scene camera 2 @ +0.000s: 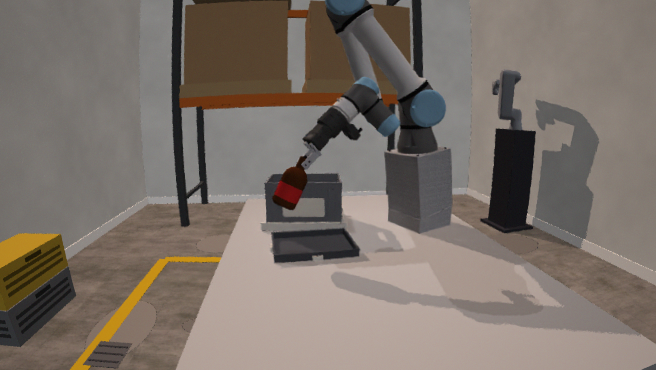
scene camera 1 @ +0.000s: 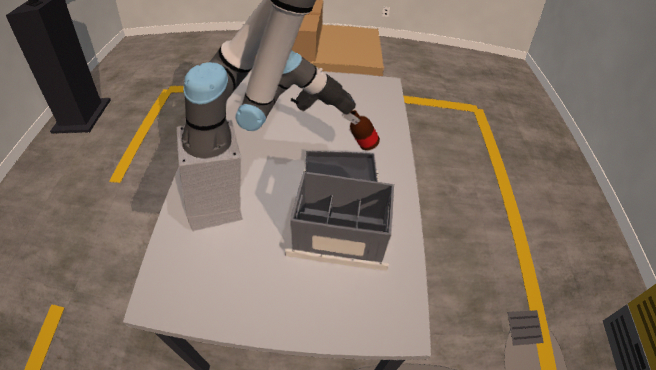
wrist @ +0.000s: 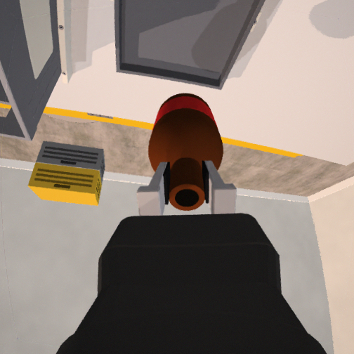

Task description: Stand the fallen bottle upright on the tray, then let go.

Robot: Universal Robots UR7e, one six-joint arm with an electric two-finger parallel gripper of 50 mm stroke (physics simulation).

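Pixels of known places: gripper, fingertip midpoint: (scene camera 2: 301,166) (scene camera 1: 355,119); arm's base, origin of the base link: (scene camera 2: 417,149) (scene camera 1: 206,140).
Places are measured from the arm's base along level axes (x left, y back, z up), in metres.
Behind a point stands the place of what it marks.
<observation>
The brown bottle with a red label (scene camera 1: 365,134) {x 0.120, y -0.476, z -0.067 m} (scene camera 2: 291,187) {x 0.192, y -0.477, z -0.081 m} (wrist: 186,135) hangs in the air, tilted, with its neck up at the gripper and its base lower. My gripper (scene camera 1: 354,118) {x 0.148, y -0.444, z -0.029 m} (scene camera 2: 306,159) {x 0.148, y -0.444, z -0.029 m} (wrist: 185,173) is shut on the bottle's neck; in the wrist view a finger stands on each side of it and the open mouth faces the camera. The shallow dark grey tray (scene camera 1: 340,153) {x 0.237, y -0.412, z -0.266 m} (scene camera 2: 295,258) {x 0.242, y -0.476, z -0.278 m} (wrist: 170,79) lies flat on the table, below and apart from the bottle. No bottle stands on it. The fingers are small in both scene views.
A tall grey crate with dividers (scene camera 1: 305,237) {x -0.195, y -0.298, z -0.186 m} (scene camera 2: 332,210) {x -0.012, y -0.318, z -0.216 m} (wrist: 45,65) stands right beside the tray. A pale strip (scene camera 1: 336,259) (scene camera 2: 303,226) lies along its foot. The arm's block-shaped pedestal (scene camera 1: 212,190) {x -0.089, y -0.017, z -0.117 m} (scene camera 2: 417,190) {x 0.100, y -0.042, z -0.130 m} stands on the table (scene camera 1: 250,300) {x -0.358, y -0.142, z -0.288 m} (scene camera 2: 300,310) {x 0.498, y -0.490, z -0.288 m}.
</observation>
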